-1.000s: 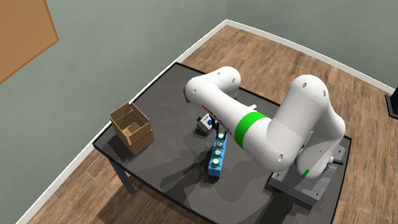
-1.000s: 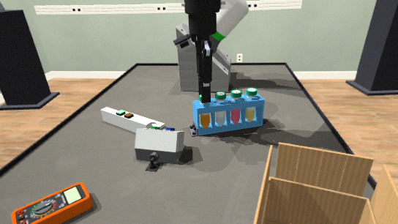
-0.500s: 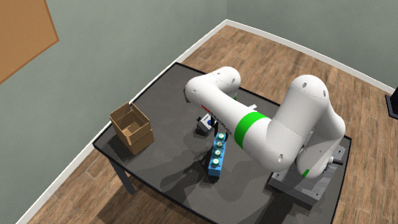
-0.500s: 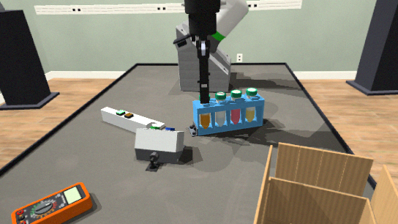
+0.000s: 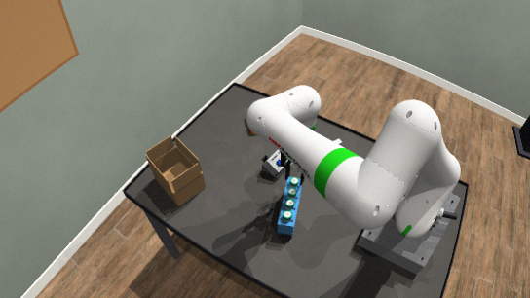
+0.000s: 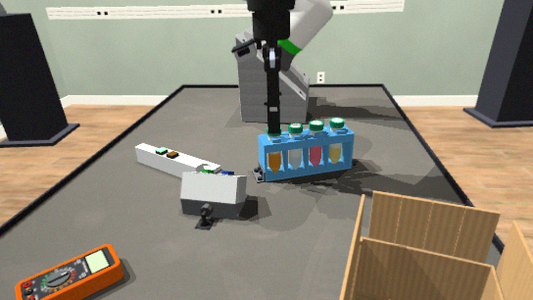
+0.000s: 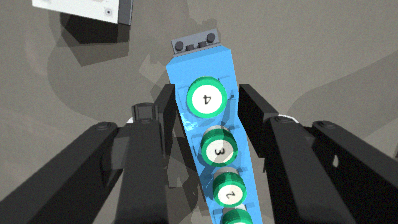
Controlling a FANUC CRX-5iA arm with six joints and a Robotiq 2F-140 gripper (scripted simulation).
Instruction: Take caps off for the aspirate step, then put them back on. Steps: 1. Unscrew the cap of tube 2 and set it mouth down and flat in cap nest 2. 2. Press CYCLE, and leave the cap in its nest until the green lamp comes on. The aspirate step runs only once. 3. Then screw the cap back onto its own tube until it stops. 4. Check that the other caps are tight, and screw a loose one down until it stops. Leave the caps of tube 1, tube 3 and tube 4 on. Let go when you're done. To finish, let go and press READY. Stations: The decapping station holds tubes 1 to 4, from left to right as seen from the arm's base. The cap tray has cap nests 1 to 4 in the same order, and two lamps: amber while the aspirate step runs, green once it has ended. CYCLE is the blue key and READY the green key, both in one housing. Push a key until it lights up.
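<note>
Right now my hand is 4 cm above the cap 4. The rest, counted from my hand: cap 2: 10 cm to the left, 4 cm below, 2 cm behind; cap 1: 15 cm to the left, 4 cm below, 4 cm behind; cap 3: 5 cm to the left, 4 cm below, 1 cm behind.
</note>
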